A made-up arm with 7 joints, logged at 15 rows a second.
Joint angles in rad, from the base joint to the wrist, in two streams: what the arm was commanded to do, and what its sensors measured. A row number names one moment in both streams.
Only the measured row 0 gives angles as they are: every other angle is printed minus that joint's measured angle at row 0.
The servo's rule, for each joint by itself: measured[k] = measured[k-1] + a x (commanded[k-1-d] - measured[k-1]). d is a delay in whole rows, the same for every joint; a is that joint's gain. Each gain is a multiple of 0.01, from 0.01 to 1. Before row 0 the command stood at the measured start. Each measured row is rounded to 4 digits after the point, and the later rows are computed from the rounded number. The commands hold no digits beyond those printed.
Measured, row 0:
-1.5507, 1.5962, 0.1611, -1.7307, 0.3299, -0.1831, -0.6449
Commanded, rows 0 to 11:
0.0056, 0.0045, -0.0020, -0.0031, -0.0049, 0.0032, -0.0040
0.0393, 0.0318, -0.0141, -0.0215, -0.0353, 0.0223, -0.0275
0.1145, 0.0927, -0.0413, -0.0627, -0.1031, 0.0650, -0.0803
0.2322, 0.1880, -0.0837, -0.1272, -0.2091, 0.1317, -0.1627
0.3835, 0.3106, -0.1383, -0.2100, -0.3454, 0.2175, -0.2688
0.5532, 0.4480, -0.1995, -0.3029, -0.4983, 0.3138, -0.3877
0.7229, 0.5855, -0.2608, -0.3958, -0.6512, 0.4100, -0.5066
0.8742, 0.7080, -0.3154, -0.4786, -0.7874, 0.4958, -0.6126
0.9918, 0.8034, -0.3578, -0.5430, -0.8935, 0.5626, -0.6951
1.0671, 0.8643, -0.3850, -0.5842, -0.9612, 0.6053, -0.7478
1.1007, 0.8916, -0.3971, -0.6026, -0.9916, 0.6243, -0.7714
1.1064, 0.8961, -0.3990, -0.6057, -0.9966, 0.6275, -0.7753
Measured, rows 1 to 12:
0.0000, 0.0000, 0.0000, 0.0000, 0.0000, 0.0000, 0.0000
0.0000, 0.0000, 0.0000, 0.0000, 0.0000, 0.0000, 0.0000
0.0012, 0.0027, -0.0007, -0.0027, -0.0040, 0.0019, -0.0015
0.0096, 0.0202, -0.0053, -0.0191, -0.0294, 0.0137, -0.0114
0.0327, 0.0637, -0.0175, -0.0570, -0.0891, 0.0435, -0.0376
0.0766, 0.1383, -0.0400, -0.1181, -0.1863, 0.0947, -0.0851
0.1441, 0.2417, -0.0734, -0.1981, -0.3152, 0.1659, -0.1549
0.2341, 0.3655, -0.1163, -0.2893, -0.4635, 0.2517, -0.2434
0.3416, 0.4975, -0.1654, -0.3820, -0.6155, 0.3435, -0.3434
0.4588, 0.6238, -0.2164, -0.4660, -0.7547, 0.4318, -0.4457
0.5761, 0.7316, -0.2645, -0.5330, -0.8671, 0.5077, -0.5405
0.6841, 0.8112, -0.3055, -0.5775, -0.9433, 0.5643, -0.6193
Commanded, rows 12 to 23:
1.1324, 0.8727, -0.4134, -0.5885, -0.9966, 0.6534, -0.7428
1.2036, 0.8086, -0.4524, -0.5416, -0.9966, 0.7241, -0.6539
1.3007, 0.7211, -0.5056, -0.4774, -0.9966, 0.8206, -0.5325
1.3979, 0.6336, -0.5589, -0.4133, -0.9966, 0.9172, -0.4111
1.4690, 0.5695, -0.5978, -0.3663, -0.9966, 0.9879, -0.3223
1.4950, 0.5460, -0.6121, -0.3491, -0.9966, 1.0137, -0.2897
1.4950, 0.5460, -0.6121, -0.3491, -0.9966, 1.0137, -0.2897
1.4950, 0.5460, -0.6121, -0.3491, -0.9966, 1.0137, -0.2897
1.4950, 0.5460, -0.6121, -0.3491, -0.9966, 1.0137, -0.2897
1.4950, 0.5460, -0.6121, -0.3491, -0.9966, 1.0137, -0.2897
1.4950, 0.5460, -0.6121, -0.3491, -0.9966, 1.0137, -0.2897
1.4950, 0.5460, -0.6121, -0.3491, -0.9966, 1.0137, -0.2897
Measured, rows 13 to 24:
0.7758, 0.8594, -0.3366, -0.5993, -0.9824, 0.5991, -0.6771
0.8485, 0.8814, -0.3578, -0.6049, -0.9939, 0.6156, -0.7144
0.9110, 0.8762, -0.3767, -0.5906, -0.9961, 0.6375, -0.7252
0.9754, 0.8356, -0.4024, -0.5480, -0.9965, 0.6877, -0.6981
1.0470, 0.7669, -0.4375, -0.4866, -0.9966, 0.7648, -0.6352
1.1242, 0.6869, -0.4788, -0.4228, -0.9966, 0.8532, -0.5500
1.2001, 0.6165, -0.5193, -0.3736, -0.9966, 0.9313, -0.4635
1.2650, 0.5742, -0.5509, -0.3523, -0.9966, 0.9791, -0.3975
1.3156, 0.5573, -0.5717, -0.3495, -0.9966, 0.9992, -0.3565
1.3551, 0.5505, -0.5854, -0.3492, -0.9966, 1.0076, -0.3311
1.3859, 0.5478, -0.5945, -0.3491, -0.9966, 1.0111, -0.3154
1.4099, 0.5467, -0.6005, -0.3491, -0.9966, 1.0126, -0.3056

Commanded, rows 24 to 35:
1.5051, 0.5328, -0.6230, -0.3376, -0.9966, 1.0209, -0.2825
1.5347, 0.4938, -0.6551, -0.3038, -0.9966, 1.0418, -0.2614
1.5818, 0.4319, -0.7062, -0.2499, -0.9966, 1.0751, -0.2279
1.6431, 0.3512, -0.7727, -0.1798, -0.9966, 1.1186, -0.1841
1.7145, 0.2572, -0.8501, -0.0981, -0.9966, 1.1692, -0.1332
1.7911, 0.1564, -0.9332, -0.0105, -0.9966, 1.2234, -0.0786
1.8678, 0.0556, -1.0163, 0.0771, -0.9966, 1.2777, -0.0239
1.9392, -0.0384, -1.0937, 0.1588, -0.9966, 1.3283, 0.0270
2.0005, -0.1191, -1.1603, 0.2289, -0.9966, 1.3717, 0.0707
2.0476, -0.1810, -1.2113, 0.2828, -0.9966, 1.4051, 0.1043
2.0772, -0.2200, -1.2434, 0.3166, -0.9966, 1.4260, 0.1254
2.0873, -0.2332, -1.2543, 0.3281, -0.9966, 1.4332, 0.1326
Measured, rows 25 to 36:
1.4286, 0.5463, -0.6044, -0.3491, -0.9966, 1.0132, -0.2996
1.4432, 0.5461, -0.6070, -0.3491, -0.9966, 1.0135, -0.2958
1.4568, 0.5381, -0.6124, -0.3391, -0.9966, 1.0178, -0.2907
1.4739, 0.5115, -0.6269, -0.3084, -0.9966, 1.0317, -0.2796
1.4976, 0.4637, -0.6539, -0.2575, -0.9966, 1.0569, -0.2600
1.5296, 0.3962, -0.6943, -0.1899, -0.9966, 1.0927, -0.2312
1.5703, 0.3128, -0.7473, -0.1100, -0.9966, 1.1371, -0.1940
1.6189, 0.2190, -0.8105, -0.0234, -0.9966, 1.1872, -0.1501
1.6737, 0.1210, -0.8805, 0.0640, -0.9966, 1.2397, -0.1021
1.7321, 0.0254, -0.9530, 0.1465, -0.9966, 1.2911, -0.0530
1.7911, -0.0613, -1.0235, 0.2182, -0.9966, 1.3378, -0.0060
1.8475, -0.1331, -1.0874, 0.2744, -0.9966, 1.3768, 0.0359

